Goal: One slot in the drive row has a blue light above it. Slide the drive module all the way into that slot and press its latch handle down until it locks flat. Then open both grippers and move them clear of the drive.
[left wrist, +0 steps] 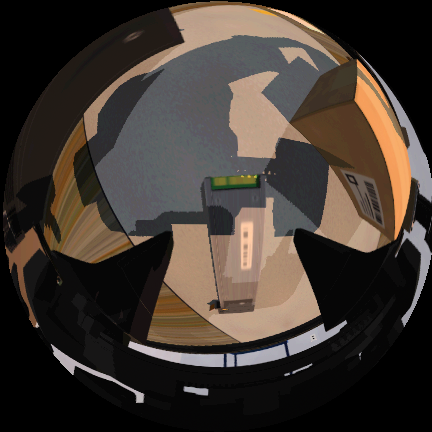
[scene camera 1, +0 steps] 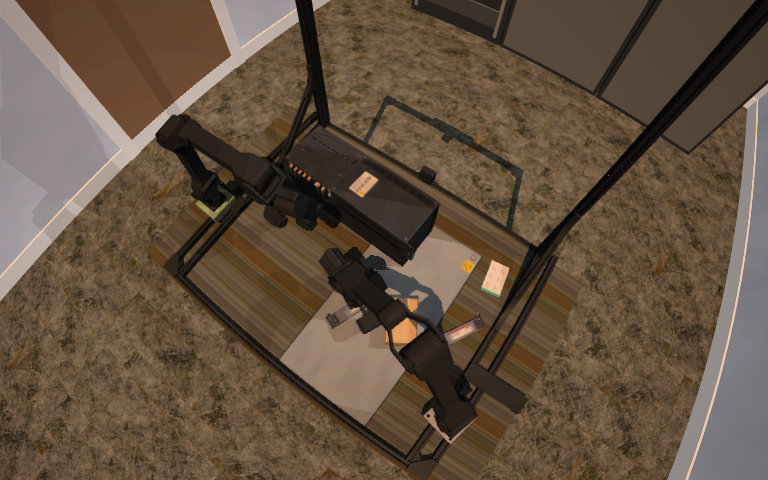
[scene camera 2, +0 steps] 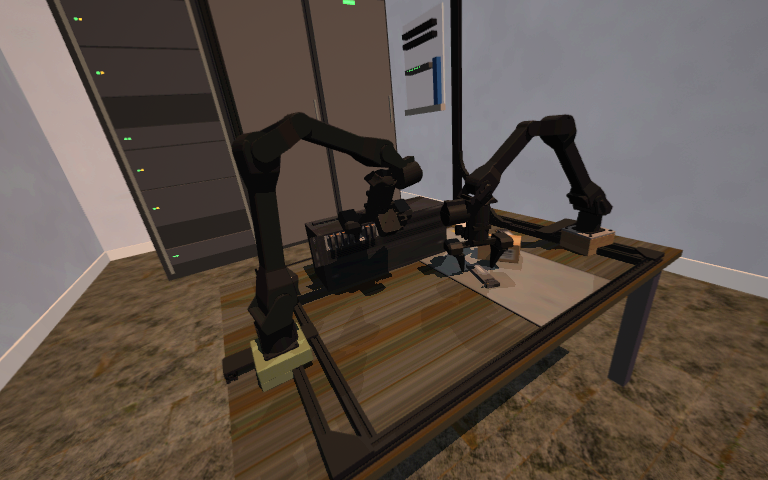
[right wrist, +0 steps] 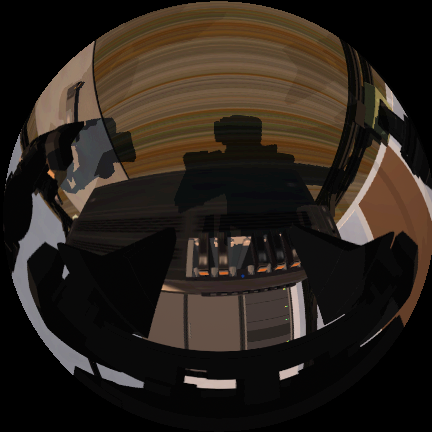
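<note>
The grey drive module lies flat on the pale mat. In the left wrist view its green connector end points up the picture and a small latch piece sticks out at the lower end. My left gripper is open above the module, one finger to each side, not touching it. My right gripper is open and empty over the drive row of the black chassis. A blue light marks an empty slot between modules with orange latches.
A cardboard box stands on the mat near the left gripper. A second module with a red-marked label and a white card lie farther right in scene camera 1. Black frame rails edge the table.
</note>
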